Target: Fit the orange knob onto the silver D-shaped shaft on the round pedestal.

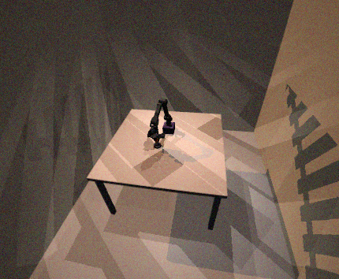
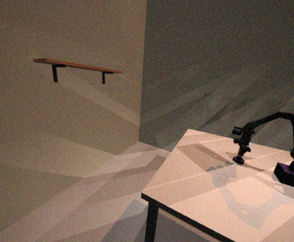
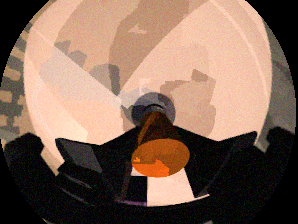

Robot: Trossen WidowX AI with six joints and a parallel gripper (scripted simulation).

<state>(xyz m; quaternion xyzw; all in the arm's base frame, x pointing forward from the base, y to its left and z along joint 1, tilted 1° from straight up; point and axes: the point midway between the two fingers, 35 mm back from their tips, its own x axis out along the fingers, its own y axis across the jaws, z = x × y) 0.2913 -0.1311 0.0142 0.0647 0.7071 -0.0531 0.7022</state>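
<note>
My gripper tip is 3 cm below the orange knob. Round my gripper tip: round dark pedestal: 4 cm below.
</note>
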